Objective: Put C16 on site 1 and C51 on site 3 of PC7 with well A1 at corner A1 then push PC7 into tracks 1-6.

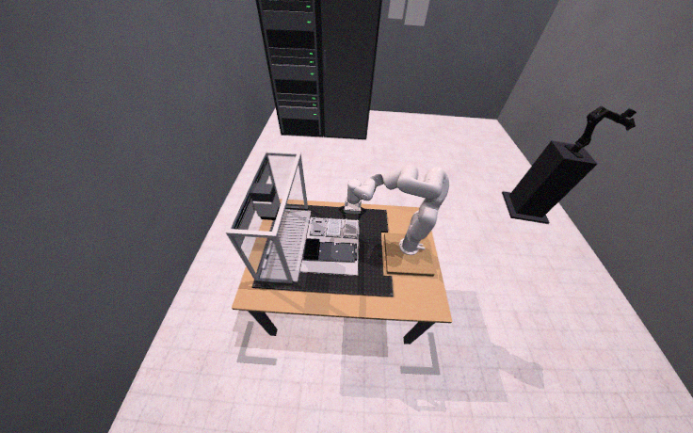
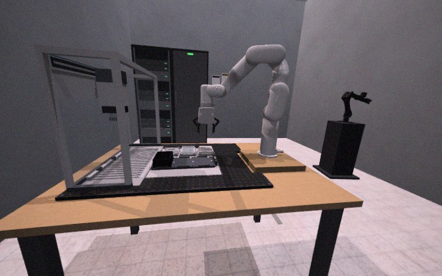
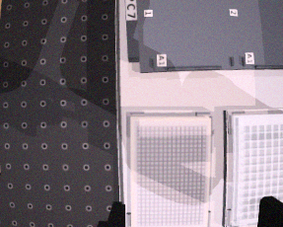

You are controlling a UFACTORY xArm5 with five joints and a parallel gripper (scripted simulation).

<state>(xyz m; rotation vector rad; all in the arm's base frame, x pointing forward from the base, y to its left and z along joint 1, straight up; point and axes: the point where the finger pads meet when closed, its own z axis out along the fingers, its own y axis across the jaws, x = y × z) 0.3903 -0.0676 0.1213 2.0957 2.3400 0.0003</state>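
Right now the 96-well plate C15 is 11 cm ahead of my hand, 1 cm to the left of it and 12 cm below it. Also, from my hand: post: 27 cm ahead, 44 cm to the left, 11 cm above; grey plate carrier PC7: 10 cm ahead, 20 cm to the left, 12 cm below.
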